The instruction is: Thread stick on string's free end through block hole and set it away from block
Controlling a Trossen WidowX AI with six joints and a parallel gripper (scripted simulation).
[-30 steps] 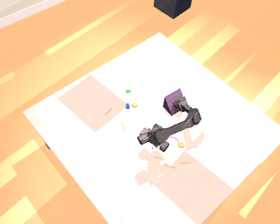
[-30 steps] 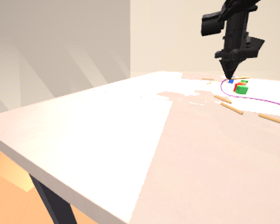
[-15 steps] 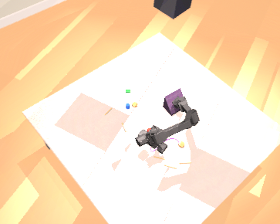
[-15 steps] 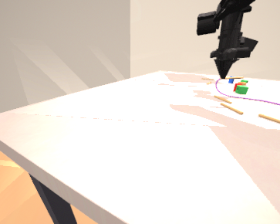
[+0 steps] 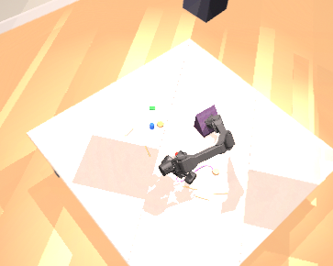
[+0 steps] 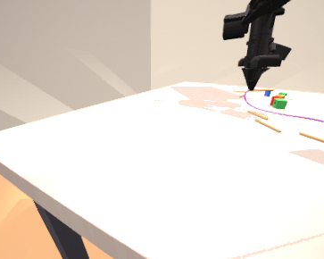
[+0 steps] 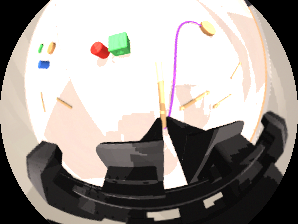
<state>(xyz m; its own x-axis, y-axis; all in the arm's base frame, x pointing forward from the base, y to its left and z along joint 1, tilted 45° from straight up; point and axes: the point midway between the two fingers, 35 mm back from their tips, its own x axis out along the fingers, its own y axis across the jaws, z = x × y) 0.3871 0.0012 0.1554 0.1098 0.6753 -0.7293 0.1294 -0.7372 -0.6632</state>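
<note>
My gripper tip is 12 cm past the green cube, 7 cm to the left of it and 5 cm above it. The rest, counted from my gripper tip: round wooden button (19 cm behind, 11 cm to the left, 5 cm below); then thin wooden stick (1 cm behind); then red piece (11 cm behind, 11 cm to the right, 4 cm below).
</note>
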